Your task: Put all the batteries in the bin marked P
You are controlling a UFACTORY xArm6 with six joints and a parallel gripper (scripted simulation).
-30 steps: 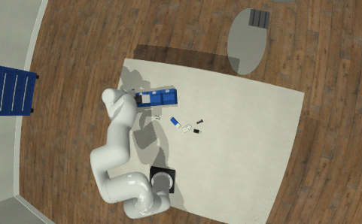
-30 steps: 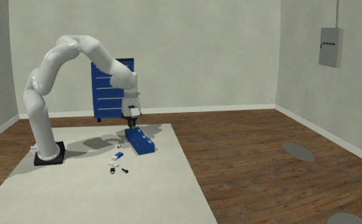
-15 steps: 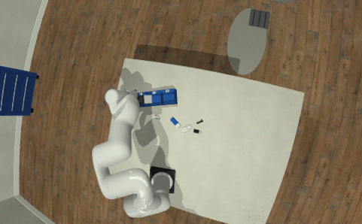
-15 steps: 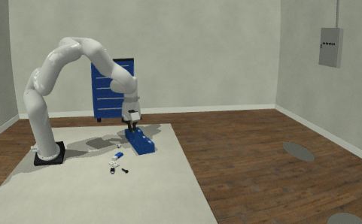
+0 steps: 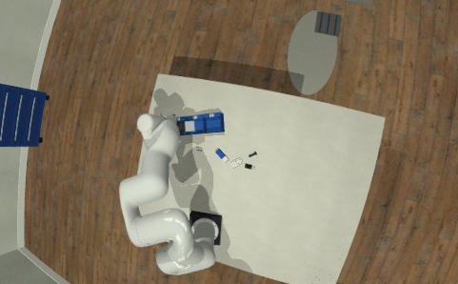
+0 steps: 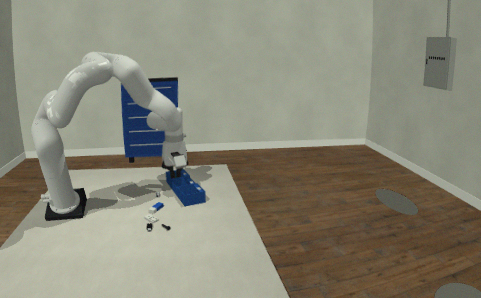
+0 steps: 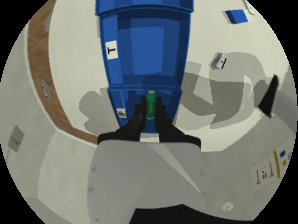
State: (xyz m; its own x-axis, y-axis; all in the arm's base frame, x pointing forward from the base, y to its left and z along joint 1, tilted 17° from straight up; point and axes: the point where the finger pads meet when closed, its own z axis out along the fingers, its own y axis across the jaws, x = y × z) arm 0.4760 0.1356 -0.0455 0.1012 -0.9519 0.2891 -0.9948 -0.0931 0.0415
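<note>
The green battery lies 20 mm below my hand. Also, from my hand: grey piece (100 mm to the right, 100 mm behind, 30 mm below); then blue-and-white cylinder (210 mm to the right, 120 mm behind, 30 mm below); then blue bin (80 mm to the right, 20 mm below, 20 mm ahead).
</note>
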